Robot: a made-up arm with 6 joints. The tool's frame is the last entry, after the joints. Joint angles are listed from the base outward. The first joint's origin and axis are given. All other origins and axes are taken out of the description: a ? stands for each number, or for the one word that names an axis. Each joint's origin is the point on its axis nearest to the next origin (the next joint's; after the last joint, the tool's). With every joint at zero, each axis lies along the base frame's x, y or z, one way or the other. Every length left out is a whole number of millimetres.
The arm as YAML. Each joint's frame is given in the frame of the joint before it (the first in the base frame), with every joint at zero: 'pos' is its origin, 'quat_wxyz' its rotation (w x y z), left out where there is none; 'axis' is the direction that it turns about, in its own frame. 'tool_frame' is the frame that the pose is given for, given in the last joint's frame.
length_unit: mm
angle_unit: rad
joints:
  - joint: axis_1
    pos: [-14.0, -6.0, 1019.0]
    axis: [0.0, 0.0, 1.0]
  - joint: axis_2
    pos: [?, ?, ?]
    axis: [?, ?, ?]
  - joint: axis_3
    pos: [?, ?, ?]
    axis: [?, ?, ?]
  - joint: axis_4
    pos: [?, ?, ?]
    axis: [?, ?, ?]
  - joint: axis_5
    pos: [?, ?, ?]
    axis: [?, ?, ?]
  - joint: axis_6
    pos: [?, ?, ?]
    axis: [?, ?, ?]
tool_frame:
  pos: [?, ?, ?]
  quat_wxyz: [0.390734, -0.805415, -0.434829, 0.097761]
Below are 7 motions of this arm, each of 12 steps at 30 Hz.
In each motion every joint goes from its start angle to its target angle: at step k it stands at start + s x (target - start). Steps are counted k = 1, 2, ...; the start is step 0. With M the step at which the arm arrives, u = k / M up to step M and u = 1 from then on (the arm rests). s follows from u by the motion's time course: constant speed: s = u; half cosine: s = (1 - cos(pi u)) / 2; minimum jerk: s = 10 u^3 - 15 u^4 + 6 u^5.
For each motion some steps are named. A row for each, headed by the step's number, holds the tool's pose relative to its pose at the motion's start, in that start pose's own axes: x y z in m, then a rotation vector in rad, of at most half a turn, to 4 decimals.
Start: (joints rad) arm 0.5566 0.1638 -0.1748 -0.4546 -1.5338 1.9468
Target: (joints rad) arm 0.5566 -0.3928 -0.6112 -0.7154 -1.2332 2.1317
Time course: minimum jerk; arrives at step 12
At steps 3, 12:
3: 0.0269 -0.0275 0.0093 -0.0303 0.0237 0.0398
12: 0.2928 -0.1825 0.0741 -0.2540 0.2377 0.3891

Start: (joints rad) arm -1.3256 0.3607 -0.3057 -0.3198 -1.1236 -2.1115
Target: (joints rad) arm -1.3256 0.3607 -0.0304 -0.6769 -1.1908 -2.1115
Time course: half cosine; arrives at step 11
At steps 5, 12:
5: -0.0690 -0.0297 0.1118 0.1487 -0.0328 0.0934
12: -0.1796 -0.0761 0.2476 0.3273 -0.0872 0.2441

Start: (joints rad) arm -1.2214 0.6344 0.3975 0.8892 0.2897 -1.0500
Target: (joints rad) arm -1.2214 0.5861 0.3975 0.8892 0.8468 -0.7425
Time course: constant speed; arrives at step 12
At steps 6, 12:
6: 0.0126 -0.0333 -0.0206 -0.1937 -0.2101 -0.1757
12: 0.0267 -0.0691 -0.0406 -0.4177 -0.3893 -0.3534

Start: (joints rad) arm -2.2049 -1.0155 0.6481 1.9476 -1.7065 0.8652
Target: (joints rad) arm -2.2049 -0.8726 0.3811 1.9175 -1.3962 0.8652
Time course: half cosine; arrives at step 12
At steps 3, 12:
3: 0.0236 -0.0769 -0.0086 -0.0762 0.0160 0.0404
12: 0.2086 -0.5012 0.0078 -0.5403 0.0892 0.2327

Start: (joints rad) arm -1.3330 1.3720 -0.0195 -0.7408 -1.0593 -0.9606
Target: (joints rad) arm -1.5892 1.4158 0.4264 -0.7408 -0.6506 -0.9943
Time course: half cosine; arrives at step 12
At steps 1, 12:
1: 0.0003 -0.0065 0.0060 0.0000 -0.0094 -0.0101
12: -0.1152 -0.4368 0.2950 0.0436 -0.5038 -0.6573

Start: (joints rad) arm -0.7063 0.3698 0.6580 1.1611 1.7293 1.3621
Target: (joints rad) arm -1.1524 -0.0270 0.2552 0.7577 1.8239 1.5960
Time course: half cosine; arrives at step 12
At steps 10, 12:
10: -0.6026 0.0970 0.0699 -0.0719 -0.5359 0.2120
12: -0.6419 0.1066 0.0623 -0.0837 -0.5756 0.2276

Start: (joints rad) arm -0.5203 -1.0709 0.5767 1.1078 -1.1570 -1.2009
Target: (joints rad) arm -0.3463 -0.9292 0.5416 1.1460 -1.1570 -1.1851
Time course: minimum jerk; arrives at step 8
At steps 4, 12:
4: 0.0765 0.1330 0.0208 0.0472 -0.0619 0.0844
12: 0.1392 0.2623 0.0644 0.0930 -0.1321 0.1633

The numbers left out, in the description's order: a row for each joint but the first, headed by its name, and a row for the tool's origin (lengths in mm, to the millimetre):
axis_2: xyz -15.0 27.0 0.0, axis 0.0 1.0 0.0
axis_3: xyz 24.0 0.0 710.0, axis 0.0 -1.0 0.0
axis_4: xyz 1197.0 0.0 27.0, axis -1.0 0.0 0.0
axis_5: xyz 0.0 -80.0 -13.0, axis 0.0 -1.0 0.0
axis_6: xyz 11.0 0.0 -14.0, axis -1.0 0.0 0.0
tool: xyz 0.0 2.0 -24.0

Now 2 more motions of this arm.
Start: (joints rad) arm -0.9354 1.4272 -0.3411 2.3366 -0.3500 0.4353
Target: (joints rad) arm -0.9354 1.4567 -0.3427 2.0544 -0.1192 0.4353
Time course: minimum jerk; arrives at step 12
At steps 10, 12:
10: 0.0463 -0.0097 -0.0152 -0.0447 0.2570 -0.2531
12: 0.0480 -0.0103 -0.0158 -0.0458 0.2671 -0.2617

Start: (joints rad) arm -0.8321 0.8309 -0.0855 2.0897 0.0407 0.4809
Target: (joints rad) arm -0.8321 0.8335 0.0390 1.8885 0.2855 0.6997
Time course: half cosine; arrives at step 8
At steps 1, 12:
1: -0.0032 0.0042 0.0021 -0.0051 0.0059 0.0030
12: -0.0891 0.1036 0.0597 -0.1272 0.1644 0.1271

